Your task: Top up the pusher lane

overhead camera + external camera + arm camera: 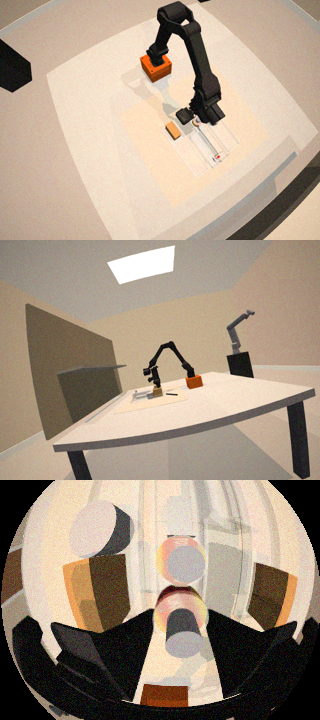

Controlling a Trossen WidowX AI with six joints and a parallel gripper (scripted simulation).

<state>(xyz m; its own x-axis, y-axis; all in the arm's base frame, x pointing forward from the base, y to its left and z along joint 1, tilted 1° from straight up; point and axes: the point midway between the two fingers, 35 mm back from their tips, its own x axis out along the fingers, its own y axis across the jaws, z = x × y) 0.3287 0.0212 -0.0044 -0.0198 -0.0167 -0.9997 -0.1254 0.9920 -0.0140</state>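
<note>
My gripper tip is 70 mm short of the grey cylinder, 90 mm to the right of it and 20 mm above it. The rest, counted from my gripper tip: dark stick: 110 mm behind, 110 mm to the left, 40 mm below; red dot: 230 mm ahead, 10 mm to the right, 20 mm above; sprung lane: 150 mm ahead, 10 mm to the right, 30 mm below.
</note>
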